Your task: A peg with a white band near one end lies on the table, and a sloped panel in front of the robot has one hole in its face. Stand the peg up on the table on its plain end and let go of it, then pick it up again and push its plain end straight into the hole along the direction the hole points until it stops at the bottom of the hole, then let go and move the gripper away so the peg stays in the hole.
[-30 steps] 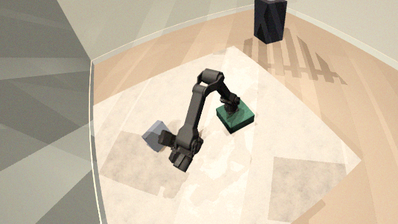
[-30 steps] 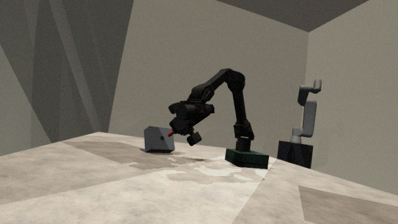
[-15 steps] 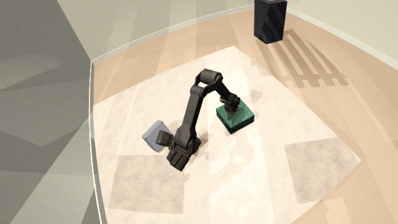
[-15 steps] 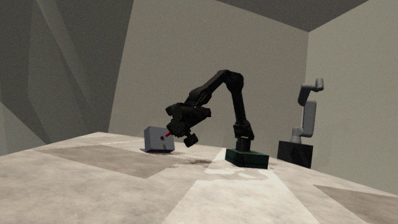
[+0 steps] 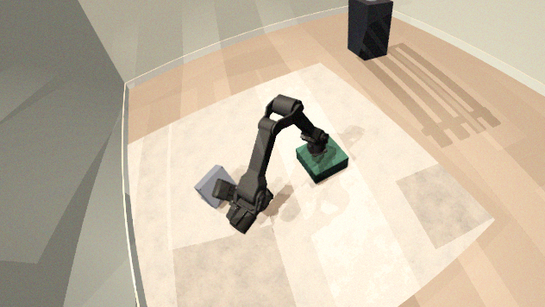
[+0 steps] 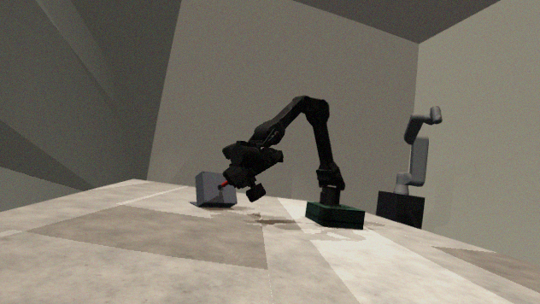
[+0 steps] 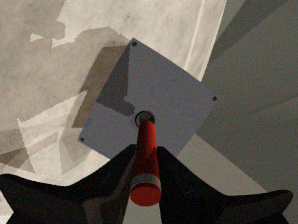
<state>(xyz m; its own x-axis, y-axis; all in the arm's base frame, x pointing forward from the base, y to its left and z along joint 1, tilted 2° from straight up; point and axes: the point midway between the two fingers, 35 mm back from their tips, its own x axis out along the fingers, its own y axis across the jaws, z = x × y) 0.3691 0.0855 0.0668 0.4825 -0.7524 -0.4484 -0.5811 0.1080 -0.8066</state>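
Right now the grey sloped panel is 4 cm ahead of my gripper tip, 7 cm to the right of it and 4 cm below it. Round my gripper tip: red peg: 1 cm behind, 1 cm to the left, 1 cm above.
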